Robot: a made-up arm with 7 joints. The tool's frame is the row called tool. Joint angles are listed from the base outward.
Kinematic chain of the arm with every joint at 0, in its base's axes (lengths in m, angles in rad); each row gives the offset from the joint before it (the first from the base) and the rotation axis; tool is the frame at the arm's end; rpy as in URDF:
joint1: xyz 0 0 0.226 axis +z
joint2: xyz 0 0 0 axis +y
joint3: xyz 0 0 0.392 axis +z
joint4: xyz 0.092 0 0 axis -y
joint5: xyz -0.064 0 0.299 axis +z
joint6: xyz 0 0 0 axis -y
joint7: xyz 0.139 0 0 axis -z
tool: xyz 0 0 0 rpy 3.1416 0 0
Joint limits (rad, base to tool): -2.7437..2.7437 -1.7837..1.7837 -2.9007..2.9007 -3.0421..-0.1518 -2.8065..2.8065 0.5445..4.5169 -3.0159..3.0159
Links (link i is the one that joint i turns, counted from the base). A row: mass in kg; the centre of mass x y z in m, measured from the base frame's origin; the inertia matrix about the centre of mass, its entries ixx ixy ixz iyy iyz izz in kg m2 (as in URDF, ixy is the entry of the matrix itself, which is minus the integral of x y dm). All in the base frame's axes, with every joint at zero. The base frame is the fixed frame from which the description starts. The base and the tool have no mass.
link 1: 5.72; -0.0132 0.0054 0.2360; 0.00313 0 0 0.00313 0 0.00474
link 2: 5.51; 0.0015 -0.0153 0.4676; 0.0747 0 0 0.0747 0 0.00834
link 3: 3.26; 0.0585 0.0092 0.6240; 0.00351 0 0 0.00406 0 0.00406
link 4: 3.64; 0.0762 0.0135 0.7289; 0.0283 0 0.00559 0.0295 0 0.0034
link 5: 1.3; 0.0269 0.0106 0.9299; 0.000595 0 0 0.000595 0 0.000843
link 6: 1.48; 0.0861 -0.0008 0.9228; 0.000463 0 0 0.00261 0 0.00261
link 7: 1.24; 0.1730 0.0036 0.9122; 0.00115 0 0 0.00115 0 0.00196
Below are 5 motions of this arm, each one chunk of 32 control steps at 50 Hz.
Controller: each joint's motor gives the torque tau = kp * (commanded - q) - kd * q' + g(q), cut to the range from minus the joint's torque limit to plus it. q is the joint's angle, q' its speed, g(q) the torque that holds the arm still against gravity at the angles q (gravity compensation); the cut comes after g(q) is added. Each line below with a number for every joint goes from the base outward.
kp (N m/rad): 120 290 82 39 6.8 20 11
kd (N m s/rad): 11 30 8.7 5 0.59 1.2 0.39
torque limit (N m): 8.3 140 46 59 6.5 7.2 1.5
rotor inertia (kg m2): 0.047 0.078 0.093 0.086 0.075 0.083 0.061
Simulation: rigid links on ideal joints. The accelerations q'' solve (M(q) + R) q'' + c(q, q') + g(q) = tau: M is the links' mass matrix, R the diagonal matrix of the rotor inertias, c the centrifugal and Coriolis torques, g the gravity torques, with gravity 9.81 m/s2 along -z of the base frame. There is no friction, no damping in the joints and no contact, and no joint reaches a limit. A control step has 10 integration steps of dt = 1/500 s. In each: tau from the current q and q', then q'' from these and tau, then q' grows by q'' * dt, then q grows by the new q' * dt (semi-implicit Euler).
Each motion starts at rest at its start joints. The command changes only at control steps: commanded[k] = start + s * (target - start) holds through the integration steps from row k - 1 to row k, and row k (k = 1, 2, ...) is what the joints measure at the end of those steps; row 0 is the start. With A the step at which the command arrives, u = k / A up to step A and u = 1 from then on. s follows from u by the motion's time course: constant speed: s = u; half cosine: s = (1 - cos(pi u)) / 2; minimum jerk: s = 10 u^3 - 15 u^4 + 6 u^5; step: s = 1 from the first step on.
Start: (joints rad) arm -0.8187 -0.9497 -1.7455 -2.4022 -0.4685 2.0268 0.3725
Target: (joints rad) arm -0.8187 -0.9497 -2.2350 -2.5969 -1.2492 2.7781 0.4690
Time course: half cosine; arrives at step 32
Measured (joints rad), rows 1 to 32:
1: -0.8187 -0.9497 -1.7455 -2.4022 -0.4685 2.0269 0.3725
2: -0.8186 -0.9496 -1.7457 -2.4023 -0.4688 2.0274 0.3725
3: -0.8185 -0.9495 -1.7463 -2.4025 -0.4695 2.0287 0.3727
4: -0.8183 -0.9493 -1.7475 -2.4029 -0.4710 2.0316 0.3730
5: -0.8179 -0.9490 -1.7495 -2.4037 -0.4737 2.0365 0.3735
6: -0.8174 -0.9486 -1.7526 -2.4049 -0.4780 2.0441 0.3743
7: -0.8166 -0.9480 -1.7569 -2.4065 -0.4843 2.0547 0.3755
8: -0.8157 -0.9475 -1.7628 -2.4086 -0.4929 2.0687 0.3772
9: -0.8145 -0.9468 -1.7702 -2.4114 -0.5042 2.0864 0.3795
10: -0.8132 -0.9462 -1.7793 -2.4146 -0.5184 2.1077 0.3822
11: -0.8118 -0.9455 -1.7901 -2.4184 -0.5357 2.1326 0.3856
12: -0.8102 -0.9450 -1.8028 -2.4227 -0.5561 2.1609 0.3896
13: -0.8086 -0.9445 -1.8172 -2.4275 -0.5797 2.1922 0.3940
14: -0.8070 -0.9441 -1.8333 -2.4326 -0.6065 2.2262 0.3990
15: -0.8055 -0.9438 -1.8511 -2.4381 -0.6361 2.2625 0.4044
16: -0.8041 -0.9436 -1.8703 -2.4439 -0.6685 2.3004 0.4102
17: -0.8029 -0.9436 -1.8909 -2.4500 -0.7032 2.3396 0.4162
18: -0.8019 -0.9438 -1.9125 -2.4563 -0.7399 2.3794 0.4223
19: -0.8013 -0.9440 -1.9351 -2.4627 -0.7783 2.4195 0.4285
20: -0.8009 -0.9445 -1.9584 -2.4694 -0.8179 2.4593 0.4346
21: -0.8010 -0.9450 -1.9821 -2.4762 -0.8582 2.4984 0.4404
22: -0.8015 -0.9456 -2.0060 -2.4831 -0.8989 2.5363 0.4461
23: -0.8023 -0.9463 -2.0300 -2.4903 -0.9394 2.5727 0.4513
24: -0.8036 -0.9471 -2.0536 -2.4976 -0.9794 2.6072 0.4561
25: -0.8053 -0.9480 -2.0768 -2.5051 -1.0186 2.6395 0.4604
26: -0.8073 -0.9488 -2.0992 -2.5127 -1.0564 2.6693 0.4642
27: -0.8097 -0.9497 -2.1207 -2.5204 -1.0926 2.6965 0.4674
28: -0.8124 -0.9506 -2.1410 -2.5282 -1.1269 2.7207 0.4701
29: -0.8153 -0.9514 -2.1599 -2.5360 -1.1590 2.7419 0.4722
30: -0.8185 -0.9523 -2.1773 -2.5437 -1.1886 2.7598 0.4738
31: -0.8218 -0.9530 -2.1928 -2.5513 -1.2154 2.7744 0.4747
32: -0.8252 -0.9538 -2.2065 -2.5586 -1.2393 2.7854 0.4752

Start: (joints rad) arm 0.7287 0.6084 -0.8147 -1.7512 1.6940 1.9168 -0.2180
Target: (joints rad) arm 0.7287 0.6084 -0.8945 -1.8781 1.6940 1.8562 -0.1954
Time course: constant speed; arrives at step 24
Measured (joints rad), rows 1 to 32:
1: 0.7288 0.6084 -0.8149 -1.7513 1.6940 1.9166 -0.2180
2: 0.7291 0.6084 -0.8154 -1.7516 1.6939 1.9161 -0.2179
3: 0.7295 0.6085 -0.8163 -1.7523 1.6937 1.9151 -0.2176
4: 0.7302 0.6085 -0.8175 -1.7533 1.6934 1.9136 -0.2172
5: 0.7309 0.6085 -0.8191 -1.7546 1.6931 1.9116 -0.2167
6: 0.7317 0.6084 -0.8209 -1.7564 1.6926 1.9093 -0.2160
7: 0.7325 0.6084 -0.8228 -1.7586 1.6921 1.9066 -0.2151
8: 0.7332 0.6083 -0.8250 -1.7611 1.6915 1.9036 -0.2141
9: 0.7340 0.6083 -0.8273 -1.7641 1.6910 1.9004 -0.2129
10: 0.7347 0.6082 -0.8297 -1.7673 1.6904 1.8971 -0.2117
11: 0.7353 0.6081 -0.8323 -1.7709 1.6898 1.8938 -0.2104
12: 0.7358 0.6081 -0.8350 -1.7749 1.6893 1.8906 -0.2090
13: 0.7363 0.6080 -0.8377 -1.7791 1.6888 1.8873 -0.2077
14: 0.7366 0.6080 -0.8406 -1.7836 1.6885 1.8842 -0.2064
15: 0.7368 0.6080 -0.8435 -1.7883 1.6881 1.8812 -0.2051
16: 0.7370 0.6080 -0.8465 -1.7933 1.6879 1.8783 -0.2039
17: 0.7370 0.6081 -0.8496 -1.7984 1.6878 1.8756 -0.2028
18: 0.7369 0.6081 -0.8528 -1.8038 1.6878 1.8730 -0.2017
19: 0.7367 0.6082 -0.8560 -1.8093 1.6879 1.8705 -0.2007
20: 0.7365 0.6083 -0.8594 -1.8150 1.6881 1.8681 -0.1997
21: 0.7362 0.6084 -0.8628 -1.8208 1.6883 1.8657 -0.1989
22: 0.7357 0.6085 -0.8662 -1.8267 1.6887 1.8635 -0.1980
23: 0.7353 0.6086 -0.8698 -1.8327 1.6890 1.8613 -0.1972
24: 0.7347 0.6087 -0.8734 -1.8387 1.6895 1.8591 -0.1964
25: 0.7341 0.6087 -0.8768 -1.8447 1.6900 1.8571 -0.1956
26: 0.7332 0.6087 -0.8800 -1.8506 1.6906 1.8555 -0.1949
27: 0.7321 0.6088 -0.8829 -1.8561 1.6913 1.8544 -0.1943
28: 0.7309 0.6088 -0.8854 -1.8613 1.6921 1.8537 -0.1938
29: 0.7295 0.6088 -0.8877 -1.8661 1.6930 1.8536 -0.1935
30: 0.7281 0.6088 -0.8898 -1.8705 1.6939 1.8538 -0.1933
31: 0.7267 0.6088 -0.8916 -1.8744 1.6949 1.8543 -0.1932
32: 0.7253 0.6089 -0.8933 -1.8779 1.6959 1.8551 -0.1932

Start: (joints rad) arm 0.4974 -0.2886 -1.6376 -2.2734 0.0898 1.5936 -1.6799
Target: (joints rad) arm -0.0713 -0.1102 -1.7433 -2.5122 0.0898 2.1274 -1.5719
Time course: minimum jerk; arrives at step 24
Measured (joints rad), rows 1 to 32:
1: 0.4974 -0.2886 -1.6376 -2.2734 0.0898 1.5936 -1.6799
2: 0.4972 -0.2885 -1.6375 -2.2735 0.0898 1.5938 -1.6799
3: 0.4965 -0.2883 -1.6371 -2.2737 0.0898 1.5943 -1.6798
4: 0.4948 -0.2876 -1.6364 -2.2744 0.0898 1.5958 -1.6795
5: 0.4916 -0.2863 -1.6351 -2.2756 0.0897 1.5988 -1.6789
6: 0.4862 -0.2841 -1.6332 -2.2777 0.0897 1.6041 -1.6778
7: 0.4781 -0.2808 -1.6307 -2.2810 0.0895 1.6127 -1.6760
8: 0.4668 -0.2761 -1.6277 -2.2856 0.0892 1.6251 -1.6734
9: 0.4519 -0.2699 -1.6244 -2.2917 0.0888 1.6421 -1.6697
10: 0.4334 -0.2622 -1.6210 -2.2993 0.0880 1.6640 -1.6648
11: 0.4113 -0.2531 -1.6181 -2.3083 0.0870 1.6910 -1.6587
12: 0.3859 -0.2428 -1.6160 -2.3187 0.0855 1.7231 -1.6514
13: 0.3573 -0.2313 -1.6150 -2.3303 0.0834 1.7598 -1.6428
14: 0.3257 -0.2190 -1.6152 -2.3428 0.0808 1.8003 -1.6332
15: 0.2915 -0.2063 -1.6169 -2.3559 0.0776 1.8439 -1.6228
16: 0.2551 -0.1933 -1.6202 -2.3693 0.0738 1.8892 -1.6119
17: 0.2174 -0.1806 -1.6255 -2.3825 0.0697 1.9351 -1.6007
18: 0.1795 -0.1685 -1.6332 -2.3953 0.0655 1.9801 -1.5898
19: 0.1423 -0.1574 -1.6432 -2.4072 0.0618 2.0230 -1.5794
20: 0.1066 -0.1475 -1.6555 -2.4180 0.0589 2.0625 -1.5700
21: 0.0730 -0.1392 -1.6695 -2.4274 0.0574 2.0974 -1.5618
22: 0.0421 -0.1325 -1.6850 -2.4354 0.0577 2.1269 -1.5553
23: 0.0142 -0.1274 -1.7013 -2.4420 0.0602 2.1505 -1.5506
24: -0.0106 -0.1240 -1.7178 -2.4472 0.0651 2.1679 -1.5478
25: -0.0322 -0.1220 -1.7339 -2.4512 0.0723 2.1794 -1.5468
26: -0.0509 -0.1211 -1.7492 -2.4543 0.0817 2.1857 -1.5476
27: -0.0669 -0.1210 -1.7632 -2.4568 0.0929 2.1873 -1.5498
28: -0.0805 -0.1215 -1.7757 -2.4590 0.1056 2.1855 -1.5532
29: -0.0917 -0.1222 -1.7866 -2.4610 0.1190 2.1810 -1.5574
30: -0.1009 -0.1231 -1.7958 -2.4632 0.1328 2.1748 -1.5621
31: -0.1080 -0.1240 -1.8032 -2.4657 0.1464 2.1676 -1.5668
32: -0.1134 -0.1248 -1.8089 -2.4685 0.1592 2.1602 -1.5713

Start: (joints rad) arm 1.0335 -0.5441 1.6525 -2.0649 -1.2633 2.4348 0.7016
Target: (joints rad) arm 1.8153 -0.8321 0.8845 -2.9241 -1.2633 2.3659 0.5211
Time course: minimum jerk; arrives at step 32
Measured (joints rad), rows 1 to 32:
1: 1.0335 -0.5441 1.6525 -2.0649 -1.2633 2.4348 0.7016
2: 1.0336 -0.5442 1.6523 -2.0650 -1.2633 2.4348 0.7016
3: 1.0340 -0.5443 1.6518 -2.0652 -1.2632 2.4348 0.7015
4: 1.0350 -0.5448 1.6503 -2.0659 -1.2630 2.4347 0.7013
5: 1.0371 -0.5456 1.6475 -2.0672 -1.2627 2.4346 0.7009
6: 1.0407 -0.5471 1.6428 -2.0696 -1.2620 2.4343 0.7001
7: 1.0462 -0.5493 1.6356 -2.0734 -1.2609 2.4337 0.6987
8: 1.0542 -0.5524 1.6254 -2.0790 -1.2592 2.4328 0.6967
9: 1.0650 -0.5566 1.6120 -2.0869 -1.2570 2.4314 0.6938
10: 1.0788 -0.5619 1.5951 -2.0973 -1.2540 2.4295 0.6899
11: 1.0960 -0.5684 1.5746 -2.1107 -1.2504 2.4269 0.6849
12: 1.1165 -0.5762 1.5507 -2.1273 -1.2461 2.4237 0.6786
13: 1.1404 -0.5853 1.5234 -2.1472 -1.2411 2.4199 0.6710
14: 1.1676 -0.5957 1.4932 -2.1705 -1.2357 2.4154 0.6622
15: 1.1978 -0.6073 1.4604 -2.1972 -1.2299 2.4104 0.6521
16: 1.2310 -0.6201 1.4254 -2.2273 -1.2241 2.4051 0.6410
17: 1.2667 -0.6340 1.3888 -2.2605 -1.2183 2.3994 0.6289
18: 1.3047 -0.6487 1.3509 -2.2965 -1.2128 2.3936 0.6161
19: 1.3448 -0.6641 1.3123 -2.3350 -1.2079 2.3878 0.6029
20: 1.3865 -0.6800 1.2734 -2.3755 -1.2038 2.3822 0.5895
21: 1.4294 -0.6962 1.2348 -2.4175 -1.2005 2.3771 0.5762
22: 1.4728 -0.7124 1.1970 -2.4604 -1.1984 2.3727 0.5633
23: 1.5164 -0.7285 1.1604 -2.5038 -1.1976 2.3691 0.5511
24: 1.5594 -0.7441 1.1254 -2.5471 -1.1980 2.3664 0.5398
25: 1.6013 -0.7591 1.0925 -2.5899 -1.1998 2.3647 0.5298
26: 1.6415 -0.7733 1.0621 -2.6318 -1.2030 2.3640 0.5211
27: 1.6793 -0.7863 1.0343 -2.6722 -1.2076 2.3643 0.5140
28: 1.7143 -0.7980 1.0096 -2.7110 -1.2135 2.3654 0.5084
29: 1.7459 -0.8083 0.9880 -2.7478 -1.2207 2.3672 0.5046
30: 1.7738 -0.8171 0.9696 -2.7823 -1.2292 2.3693 0.5023
31: 1.7980 -0.8242 0.9544 -2.8143 -1.2387 2.3715 0.5015
32: 1.8187 -0.8297 0.9420 -2.8437 -1.2492 2.3734 0.5020

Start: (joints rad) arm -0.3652 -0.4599 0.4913 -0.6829 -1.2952 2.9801 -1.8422
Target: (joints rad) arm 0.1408 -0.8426 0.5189 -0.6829 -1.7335 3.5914 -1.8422
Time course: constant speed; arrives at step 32
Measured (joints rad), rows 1 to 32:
1: -0.3642 -0.4602 0.4912 -0.6839 -1.2956 2.9806 -1.8422
2: -0.3613 -0.4611 0.4907 -0.6866 -1.2971 2.9826 -1.8422
3: -0.3564 -0.4629 0.4898 -0.6910 -1.3001 2.9867 -1.8422
4: -0.3496 -0.4656 0.4886 -0.6969 -1.3050 2.9932 -1.8421
5: -0.3412 -0.4693 0.4872 -0.7037 -1.3120 3.0025 -1.8421
6: -0.3315 -0.4740 0.4858 -0.7110 -1.3213 3.0145 -1.8420
7: -0.3207 -0.4797 0.4845 -0.7185 -1.3328 3.0290 -1.8418
8: -0.3090 -0.4863 0.4834 -0.7257 -1.3465 3.0459 -1.8417
9: -0.2966 -0.4939 0.4828 -0.7324 -1.3623 3.0648 -1.8415
10: -0.2836 -0.5024 0.4825 -0.7385 -1.3799 3.0854 -1.8414
11: -0.2701 -0.5117 0.4828 -0.7437 -1.3991 3.1072 -1.8412
12: -0.2562 -0.5217 0.4835 -0.7480 -1.4194 3.1298 -1.8411
13: -0.2419 -0.5326 0.4848 -0.7513 -1.4406 3.1530 -1.8410
14: -0.2274 -0.5441 0.4864 -0.7535 -1.4622 3.1764 -1.8409
15: -0.2125 -0.5562 0.4885 -0.7547 -1.4838 3.1996 -1.8408
16: -0.1974 -0.5689 0.4909 -0.7549 -1.5052 3.2226 -1.8408
17: -0.1822 -0.5820 0.4936 -0.7541 -1.5259 3.2452 -1.8408
18: -0.1667 -0.5955 0.4964 -0.7525 -1.5456 3.2672 -1.8408
19: -0.1511 -0.6093 0.4994 -0.7500 -1.5642 3.2886 -1.8409
20: -0.1353 -0.6234 0.5025 -0.7469 -1.5814 3.3093 -1.8410
21: -0.1193 -0.6377 0.5056 -0.7431 -1.5971 3.3295 -1.8412
22: -0.1033 -0.6521 0.5086 -0.7389 -1.6112 3.3491 -1.8413
23: -0.0871 -0.6666 0.5116 -0.7342 -1.6236 3.3682 -1.8415
24: -0.0709 -0.6811 0.5145 -0.7292 -1.6345 3.3869 -1.8417
25: -0.0545 -0.6955 0.5172 -0.7241 -1.6439 3.4053 -1.8419
26: -0.0381 -0.7099 0.5198 -0.7188 -1.6519 3.4236 -1.8420
27: -0.0215 -0.7242 0.5222 -0.7135 -1.6587 3.4417 -1.8422
28: -0.0049 -0.7384 0.5244 -0.7082 -1.6646 3.4599 -1.8423
29: 0.0117 -0.7525 0.5265 -0.7031 -1.6697 3.4780 -1.8424
30: 0.0284 -0.7664 0.5284 -0.6981 -1.6743 3.4963 -1.8424
31: 0.0451 -0.7802 0.5302 -0.6934 -1.6785 3.5148 -1.8425
32: 0.0618 -0.7937 0.5317 -0.6890 -1.6827 3.5334 -1.8425

